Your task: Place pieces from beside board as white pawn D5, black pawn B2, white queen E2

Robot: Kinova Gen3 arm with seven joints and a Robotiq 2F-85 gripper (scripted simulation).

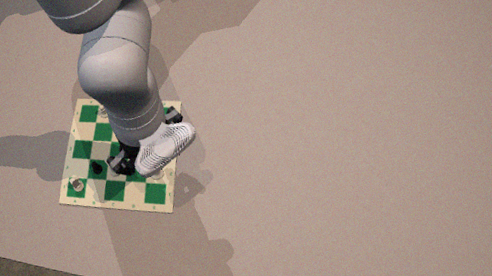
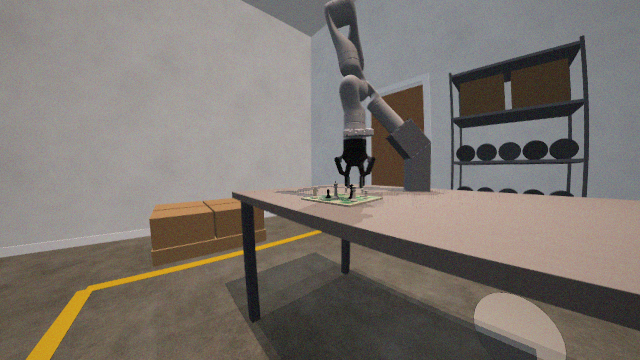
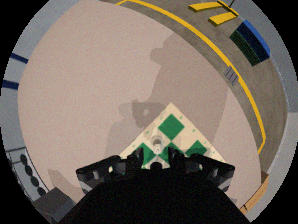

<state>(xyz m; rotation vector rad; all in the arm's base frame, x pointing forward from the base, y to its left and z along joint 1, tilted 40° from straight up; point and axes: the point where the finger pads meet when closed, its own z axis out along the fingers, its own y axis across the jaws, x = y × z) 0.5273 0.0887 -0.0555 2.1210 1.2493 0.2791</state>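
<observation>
The tall black piece lies 4 cm to the right of my hand, 3 cm below it and 3 cm behind it. From my hand the other things lie so: black pawn 11 cm to the right, 5 cm below, 2 cm ahead; then cream chessboard 8 cm to the right, 6 cm below, 2 cm behind.
</observation>
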